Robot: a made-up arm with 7 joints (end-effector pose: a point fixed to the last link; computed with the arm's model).
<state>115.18 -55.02 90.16 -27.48 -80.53 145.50 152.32</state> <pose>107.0 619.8 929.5 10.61 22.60 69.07</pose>
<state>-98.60 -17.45 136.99 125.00 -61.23 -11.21 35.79</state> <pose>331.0 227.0 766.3 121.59 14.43 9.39</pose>
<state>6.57 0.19 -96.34 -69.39 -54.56 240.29 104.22</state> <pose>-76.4 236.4 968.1 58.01 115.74 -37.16</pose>
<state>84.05 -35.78 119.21 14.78 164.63 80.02 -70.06</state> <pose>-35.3 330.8 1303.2 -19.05 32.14 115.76</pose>
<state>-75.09 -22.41 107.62 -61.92 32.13 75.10 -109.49</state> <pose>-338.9 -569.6 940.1 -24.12 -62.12 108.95</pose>
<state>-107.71 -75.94 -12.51 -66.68 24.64 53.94 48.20</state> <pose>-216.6 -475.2 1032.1 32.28 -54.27 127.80</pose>
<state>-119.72 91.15 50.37 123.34 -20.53 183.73 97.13</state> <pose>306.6 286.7 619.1 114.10 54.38 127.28</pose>
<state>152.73 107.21 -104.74 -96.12 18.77 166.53 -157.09</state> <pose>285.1 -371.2 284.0 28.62 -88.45 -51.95</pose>
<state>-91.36 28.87 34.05 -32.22 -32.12 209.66 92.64</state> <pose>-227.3 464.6 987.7 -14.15 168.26 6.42</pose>
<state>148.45 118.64 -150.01 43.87 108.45 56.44 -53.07</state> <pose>603.1 26.5 -327.2 -72.93 93.85 -24.12</pose>
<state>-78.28 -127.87 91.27 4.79 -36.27 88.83 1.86</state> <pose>-62.3 -822.2 -156.9 63.99 -144.75 76.56</pose>
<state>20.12 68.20 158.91 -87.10 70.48 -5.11 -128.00</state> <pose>-269.3 -457.5 1075.3 99.28 51.66 -49.71</pose>
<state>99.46 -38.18 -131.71 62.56 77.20 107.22 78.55</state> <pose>320.1 177.2 1103.7 -7.28 32.04 -74.03</pose>
